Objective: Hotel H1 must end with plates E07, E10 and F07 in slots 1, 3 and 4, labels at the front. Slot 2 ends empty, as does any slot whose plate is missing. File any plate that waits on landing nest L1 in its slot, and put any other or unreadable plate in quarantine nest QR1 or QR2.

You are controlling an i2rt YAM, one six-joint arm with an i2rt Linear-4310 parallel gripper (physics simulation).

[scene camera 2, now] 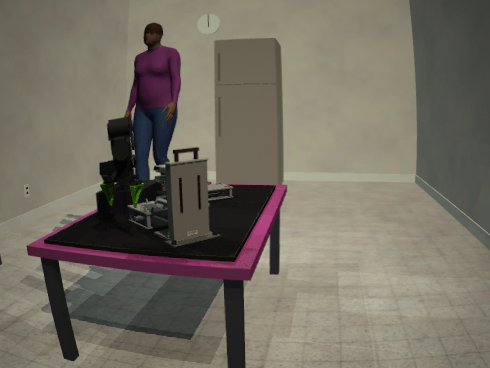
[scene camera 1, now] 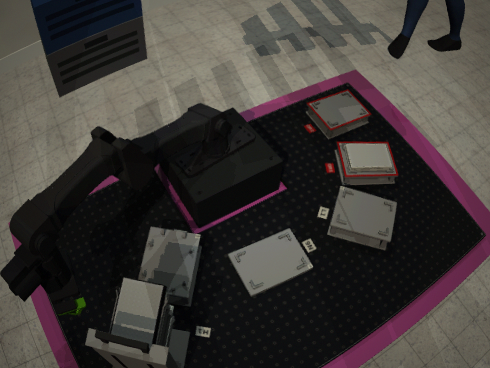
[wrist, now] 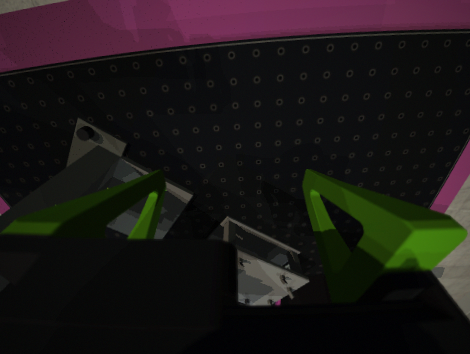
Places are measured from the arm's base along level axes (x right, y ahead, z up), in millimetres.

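Pixels of known places: gripper, fingertip midpoint: (scene camera 2: 122,206) (scene camera 1: 71,294) (wrist: 234,177); arm's base at its link origin: (scene camera 2: 129,185) (scene camera 1: 215,150).
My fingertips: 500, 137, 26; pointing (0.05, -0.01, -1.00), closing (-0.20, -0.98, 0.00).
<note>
For each thing: its middle in the pictures, then the offset to it from my fingertips, as dx, dy, dz.
- Hotel H1 at the middle of its body: (scene camera 1: 141,342) (scene camera 2: 181,193) -76, +186, +28
- Landing nest L1 at the middle of its body: (scene camera 1: 363,217) (scene camera 2: 212,191) -695, +213, -91
- white plate at the middle of its body: (scene camera 1: 368,156) -840, +94, -72
- raised nest with pegs, body centre: (wrist: 247,271) (scene camera 1: 169,265) (scene camera 2: 150,212) -243, +28, -81
- low nest N6 at the middle of its body: (scene camera 1: 270,261) -443, +148, -110
Hotel H1 (scene camera 1: 127,344) (scene camera 2: 188,205) stands upright at the table's near left. A pale, flat top (scene camera 1: 138,307) shows at its upper end. Its slots and plate labels cannot be read. Landing nest L1 (scene camera 1: 362,215) is bare. Of the two red-rimmed quarantine nests, the far one (scene camera 1: 340,109) is bare. The nearer one (scene camera 1: 395,160) holds a white plate (scene camera 1: 369,156), its label not visible. I cannot read which is QR1 or QR2. My gripper (scene camera 2: 122,204) (wrist: 234,177) is open and empty, beside the hotel near the table's left edge. Its green fingertip also shows in scene camera 1.
A raised nest with pegs (scene camera 1: 172,257) (wrist: 265,280) stands close beside the hotel. The low nest N6 (scene camera 1: 270,262) lies mid-table with no plate on it. The arm's black base (scene camera 1: 235,185) stands at the back. A person (scene camera 2: 157,75) stands beyond the table.
</note>
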